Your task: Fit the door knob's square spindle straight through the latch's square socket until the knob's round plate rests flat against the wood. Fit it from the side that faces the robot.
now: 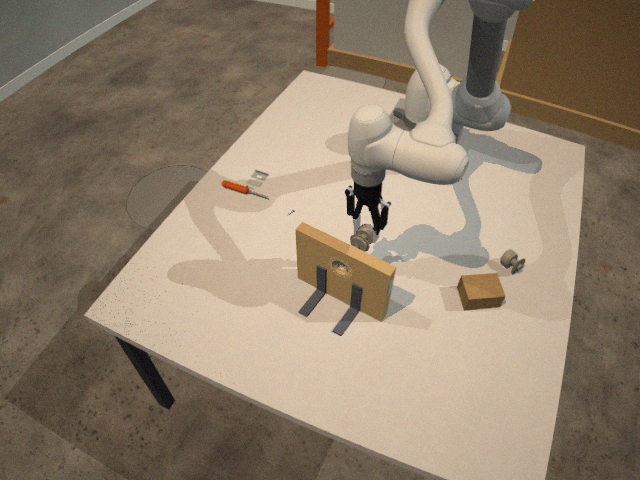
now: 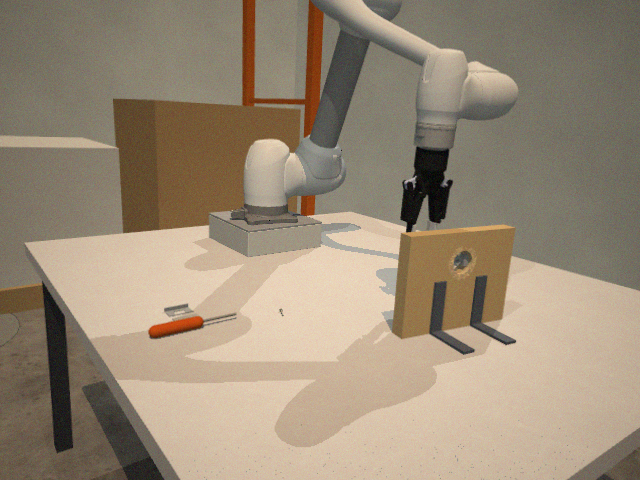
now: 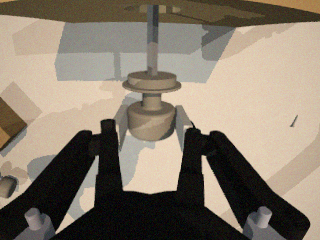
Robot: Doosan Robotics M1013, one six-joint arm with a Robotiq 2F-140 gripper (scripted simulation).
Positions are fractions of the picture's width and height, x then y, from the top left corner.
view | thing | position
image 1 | my gripper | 0.57, 0.49
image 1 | small wooden block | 0.75, 0.61
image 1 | wooden panel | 0.49, 0.52
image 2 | my gripper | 0.66, 0.52
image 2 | wooden panel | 0.66, 0.54
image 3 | my gripper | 0.47, 0.48
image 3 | door knob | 0.47, 0.50
